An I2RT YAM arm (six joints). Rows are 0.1 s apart.
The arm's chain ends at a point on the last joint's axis. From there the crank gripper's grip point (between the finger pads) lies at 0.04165 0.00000 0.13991 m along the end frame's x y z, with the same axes.
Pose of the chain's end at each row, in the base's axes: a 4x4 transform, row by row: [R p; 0 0 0 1], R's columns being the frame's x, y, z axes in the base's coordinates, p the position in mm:
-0.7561, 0.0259, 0.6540, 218.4; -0.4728, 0.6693, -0.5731, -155.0; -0.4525, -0.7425, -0.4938, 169.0; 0, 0, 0, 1
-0.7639, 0.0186, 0.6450, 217.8; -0.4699, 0.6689, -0.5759, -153.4; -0.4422, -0.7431, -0.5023, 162.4; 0, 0, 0, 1
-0.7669, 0.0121, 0.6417, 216.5; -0.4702, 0.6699, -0.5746, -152.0; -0.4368, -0.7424, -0.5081, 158.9; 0, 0, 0, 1
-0.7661, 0.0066, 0.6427, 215.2; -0.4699, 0.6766, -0.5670, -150.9; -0.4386, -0.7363, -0.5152, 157.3; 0, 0, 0, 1
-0.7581, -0.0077, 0.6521, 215.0; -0.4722, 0.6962, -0.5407, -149.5; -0.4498, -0.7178, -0.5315, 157.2; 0, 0, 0, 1
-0.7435, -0.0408, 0.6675, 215.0; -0.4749, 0.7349, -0.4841, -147.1; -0.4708, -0.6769, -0.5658, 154.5; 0, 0, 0, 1
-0.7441, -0.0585, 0.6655, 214.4; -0.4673, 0.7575, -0.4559, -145.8; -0.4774, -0.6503, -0.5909, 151.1; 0, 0, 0, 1
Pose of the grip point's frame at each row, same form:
-0.7561, 0.0259, 0.6540, 278.4; -0.4728, 0.6693, -0.5731, -254.9; -0.4525, -0.7425, -0.4938, 81.1; 0, 0, 0, 1
-0.7639, 0.0186, 0.6450, 276.2; -0.4699, 0.6689, -0.5759, -253.5; -0.4422, -0.7431, -0.5023, 73.7; 0, 0, 0, 1
-0.7669, 0.0121, 0.6417, 274.3; -0.4702, 0.6699, -0.5746, -252.0; -0.4368, -0.7424, -0.5081, 69.6; 0, 0, 0, 1
-0.7661, 0.0066, 0.6427, 273.2; -0.4699, 0.6766, -0.5670, -249.8; -0.4386, -0.7363, -0.5152, 67.0; 0, 0, 0, 1
-0.7581, -0.0077, 0.6521, 274.7; -0.4722, 0.6962, -0.5407, -244.8; -0.4498, -0.7178, -0.5315, 64.1; 0, 0, 0, 1
-0.7435, -0.0408, 0.6675, 277.4; -0.4749, 0.7349, -0.4841, -234.6; -0.4708, -0.6769, -0.5658, 55.7; 0, 0, 0, 1
-0.7441, -0.0585, 0.6655, 276.5; -0.4673, 0.7575, -0.4559, -229.0; -0.4774, -0.6503, -0.5909, 48.5; 0, 0, 0, 1

